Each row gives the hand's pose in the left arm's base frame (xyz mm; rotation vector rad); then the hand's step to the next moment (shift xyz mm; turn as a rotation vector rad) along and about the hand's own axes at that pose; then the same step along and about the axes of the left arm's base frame.
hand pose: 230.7 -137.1 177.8 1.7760 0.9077 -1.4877
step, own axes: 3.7 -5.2 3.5 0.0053 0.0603 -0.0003
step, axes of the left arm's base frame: -5.8 0.4 -4.4 0.0509 -0.0327 -0.0026
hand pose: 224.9 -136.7 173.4 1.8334 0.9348 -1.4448
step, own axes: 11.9 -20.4 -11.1 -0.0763 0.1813 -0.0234
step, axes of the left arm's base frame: -9.1 22.3 -10.1 0.1511 -0.0941 0.0869
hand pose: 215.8 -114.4 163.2 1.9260 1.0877 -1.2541
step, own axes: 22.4 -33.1 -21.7 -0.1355 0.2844 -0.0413
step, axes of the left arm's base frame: -14.3 40.9 -13.8 0.2355 -0.1488 0.1528
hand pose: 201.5 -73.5 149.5 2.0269 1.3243 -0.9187
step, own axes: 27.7 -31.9 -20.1 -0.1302 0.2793 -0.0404
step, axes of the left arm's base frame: -16.8 42.1 -11.6 0.2321 -0.1447 0.1477
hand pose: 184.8 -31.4 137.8 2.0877 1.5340 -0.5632
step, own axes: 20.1 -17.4 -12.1 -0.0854 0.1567 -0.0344
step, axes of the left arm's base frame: -10.4 26.9 -4.6 0.1272 -0.0835 0.0994
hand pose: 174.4 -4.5 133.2 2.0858 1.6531 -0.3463
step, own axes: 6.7 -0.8 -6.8 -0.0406 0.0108 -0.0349
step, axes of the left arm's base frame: 0.3 9.2 2.6 -0.0025 -0.0192 0.0511
